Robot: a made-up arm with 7 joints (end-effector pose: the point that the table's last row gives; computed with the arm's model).
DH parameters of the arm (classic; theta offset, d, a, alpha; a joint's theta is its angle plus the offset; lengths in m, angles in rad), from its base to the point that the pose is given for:
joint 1: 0 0.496 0 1.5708
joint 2: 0 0.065 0 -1.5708
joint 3: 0 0.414 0.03 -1.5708
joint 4: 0 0.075 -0.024 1.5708
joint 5: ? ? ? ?
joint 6: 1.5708 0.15 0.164 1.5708
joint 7: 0 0.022 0 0
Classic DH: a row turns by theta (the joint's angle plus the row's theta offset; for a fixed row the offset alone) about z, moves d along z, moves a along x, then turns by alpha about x.
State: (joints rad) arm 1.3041 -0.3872 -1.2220 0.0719 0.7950 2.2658 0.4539
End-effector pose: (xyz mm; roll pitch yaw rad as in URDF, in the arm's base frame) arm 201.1 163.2 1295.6 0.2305 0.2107 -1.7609
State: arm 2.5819 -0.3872 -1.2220 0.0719 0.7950 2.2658 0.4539
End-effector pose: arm -98.2 239.7 1295.6 0.2305 0.2107 -0.4831
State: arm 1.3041 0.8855 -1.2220 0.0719 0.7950 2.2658 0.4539
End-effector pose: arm -39.5 -717.5 932.0 0.9244 1.4562 -1.1243
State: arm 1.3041 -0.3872 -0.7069 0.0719 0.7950 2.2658 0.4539
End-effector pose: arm 254.9 202.5 1274.4 0.0408 0.2666 -1.3275
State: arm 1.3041 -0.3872 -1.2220 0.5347 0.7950 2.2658 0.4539
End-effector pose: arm 374.1 155.7 1227.0 -0.1691 0.0376 -1.9781
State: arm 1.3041 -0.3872 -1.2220 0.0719 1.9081 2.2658 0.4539
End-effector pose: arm 364.2 282.7 1217.2 -0.1198 0.4915 -0.8494
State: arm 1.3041 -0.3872 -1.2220 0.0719 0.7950 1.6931 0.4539
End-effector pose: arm 200.8 178.8 1387.8 -0.0238 -0.3000 -1.8134
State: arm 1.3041 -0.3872 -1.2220 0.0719 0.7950 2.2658 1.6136
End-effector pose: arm 201.1 163.2 1295.6 0.2870 -0.1216 -0.6433
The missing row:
joint 5: 0 0.494 0 1.5708
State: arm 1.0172 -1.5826 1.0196 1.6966 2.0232 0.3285 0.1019
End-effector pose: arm -369.1 468.8 240.2 0.7735 0.7449 3.0937
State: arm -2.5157 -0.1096 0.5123 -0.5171 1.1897 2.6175 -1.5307
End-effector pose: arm -139.7 109.1 1263.1 -1.2596 0.4057 0.7156
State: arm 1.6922 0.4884 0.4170 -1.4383 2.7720 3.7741 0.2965
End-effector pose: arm 38.4 -541.5 679.9 0.2521 0.2481 2.5339
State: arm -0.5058 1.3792 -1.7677 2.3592 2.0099 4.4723 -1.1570
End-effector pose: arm -229.6 -348.9 719.7 1.5151 0.0105 -2.9801
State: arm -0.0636 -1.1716 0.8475 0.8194 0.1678 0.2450 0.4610
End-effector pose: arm 972.3 197.7 479.4 -2.2816 0.3970 0.0342
